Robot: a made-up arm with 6 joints.
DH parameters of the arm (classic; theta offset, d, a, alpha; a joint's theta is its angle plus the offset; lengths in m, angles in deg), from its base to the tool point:
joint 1: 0 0.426 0 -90
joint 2: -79.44 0 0.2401 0
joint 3: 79.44 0 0.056 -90
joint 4: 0 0.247 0 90
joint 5: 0 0 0.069 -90
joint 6: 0 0.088 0 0
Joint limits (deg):
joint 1: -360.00..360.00
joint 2: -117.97..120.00
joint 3: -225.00..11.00
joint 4: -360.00..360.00
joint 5: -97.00..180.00
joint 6: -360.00..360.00
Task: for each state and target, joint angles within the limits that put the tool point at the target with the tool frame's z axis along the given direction. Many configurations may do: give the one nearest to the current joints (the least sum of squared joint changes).
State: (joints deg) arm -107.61 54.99 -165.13 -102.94 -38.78 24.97
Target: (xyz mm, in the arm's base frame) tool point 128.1 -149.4 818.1 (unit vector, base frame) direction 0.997 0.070 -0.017
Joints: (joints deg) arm -77.20 15.95 -162.05 -97.85 -85.93 24.97
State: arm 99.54 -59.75 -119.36 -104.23 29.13 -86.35
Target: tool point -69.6 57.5 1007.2 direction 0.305 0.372 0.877
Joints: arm 142.57 -17.80 -133.50 -132.15 40.42 -86.35
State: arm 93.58 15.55 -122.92 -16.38 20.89 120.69
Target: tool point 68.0 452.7 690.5 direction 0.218 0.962 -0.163
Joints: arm 76.21 16.04 -95.26 -35.77 -1.72 120.69
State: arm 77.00 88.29 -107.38 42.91 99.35 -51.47
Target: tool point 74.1 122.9 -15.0 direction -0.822 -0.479 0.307
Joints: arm 46.80 119.92 -120.44 16.62 108.38 -51.47
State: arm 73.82 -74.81 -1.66 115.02 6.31 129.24
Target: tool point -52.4 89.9 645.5 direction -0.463 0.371 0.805
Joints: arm 117.98 -83.19 -20.07 160.38 44.36 129.24
